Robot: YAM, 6 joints.
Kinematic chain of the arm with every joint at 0, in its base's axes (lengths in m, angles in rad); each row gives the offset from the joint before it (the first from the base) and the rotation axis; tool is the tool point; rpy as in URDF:
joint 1: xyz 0 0 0.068 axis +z
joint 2: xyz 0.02 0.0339 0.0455 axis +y
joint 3: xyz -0.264 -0.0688 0 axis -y
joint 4: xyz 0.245 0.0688 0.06 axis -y
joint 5: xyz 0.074 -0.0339 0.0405 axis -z
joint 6: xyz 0.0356 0 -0.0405 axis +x
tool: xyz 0 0 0 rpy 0 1.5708 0
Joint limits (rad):
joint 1: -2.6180..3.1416
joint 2: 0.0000..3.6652
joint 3: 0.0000..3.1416
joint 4: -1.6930..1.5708
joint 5: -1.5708..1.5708
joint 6: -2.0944..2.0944
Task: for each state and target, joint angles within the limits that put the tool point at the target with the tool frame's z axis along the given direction. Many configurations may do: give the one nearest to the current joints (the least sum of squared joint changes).
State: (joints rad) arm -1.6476 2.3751 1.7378 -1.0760 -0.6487 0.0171
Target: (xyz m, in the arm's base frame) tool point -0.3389 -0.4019 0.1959 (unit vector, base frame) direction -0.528 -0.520 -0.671
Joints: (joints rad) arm -2.2665 2.2995 1.8966 -0.3353 0.0721 0.0171
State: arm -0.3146 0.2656 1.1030 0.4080 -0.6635 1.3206
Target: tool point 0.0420 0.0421 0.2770 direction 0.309 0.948 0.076
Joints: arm 0.2631 0.0023 0.3988 -0.2580 -0.9882 1.3206
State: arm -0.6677 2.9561 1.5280 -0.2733 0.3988 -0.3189
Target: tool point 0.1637 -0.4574 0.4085 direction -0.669 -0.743 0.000
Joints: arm -1.1604 2.0976 2.1255 -0.0278 1.1435 -0.3189
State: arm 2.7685 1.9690 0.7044 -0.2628 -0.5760 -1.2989
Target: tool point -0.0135 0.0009 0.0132 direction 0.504 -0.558 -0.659
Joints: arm 2.5579 2.2288 0.0577 -0.2348 -0.1890 -1.2989
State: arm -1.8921 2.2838 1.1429 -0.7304 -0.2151 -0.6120
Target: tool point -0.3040 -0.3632 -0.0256 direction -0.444 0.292 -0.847
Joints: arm -2.2279 2.7190 1.8745 -0.6792 0.5585 -0.6120
